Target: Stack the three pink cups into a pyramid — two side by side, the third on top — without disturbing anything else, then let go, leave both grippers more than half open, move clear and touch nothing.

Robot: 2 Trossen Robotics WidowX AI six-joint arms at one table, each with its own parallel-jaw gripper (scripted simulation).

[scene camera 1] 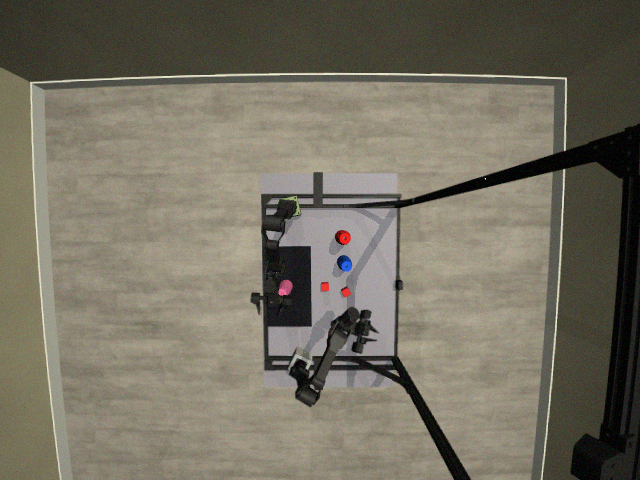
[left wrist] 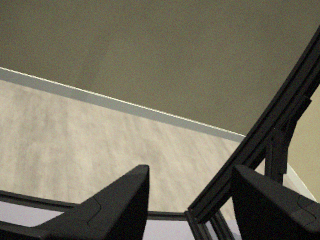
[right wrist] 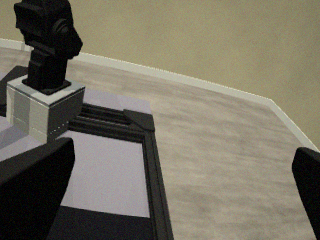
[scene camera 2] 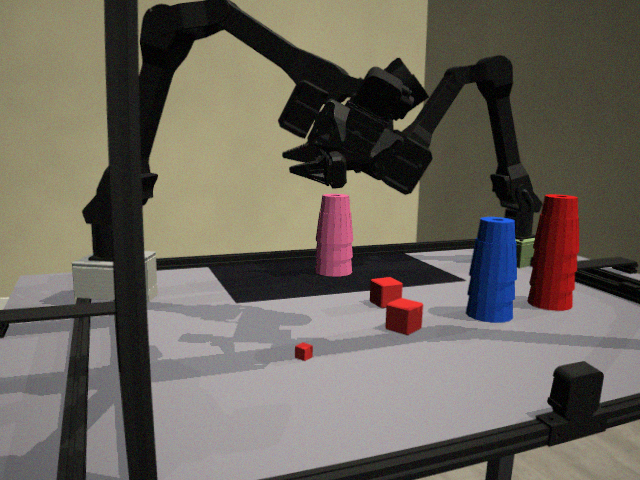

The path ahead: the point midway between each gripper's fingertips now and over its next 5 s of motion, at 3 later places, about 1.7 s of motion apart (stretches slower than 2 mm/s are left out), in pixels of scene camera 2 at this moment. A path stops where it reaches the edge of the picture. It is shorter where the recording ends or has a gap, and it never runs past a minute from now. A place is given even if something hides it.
My left gripper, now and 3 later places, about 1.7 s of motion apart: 354, 152; 243, 4; 258, 26; 344, 193
My right gripper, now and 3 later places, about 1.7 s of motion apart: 285, 162; 321, 183; 329, 201; 332, 193
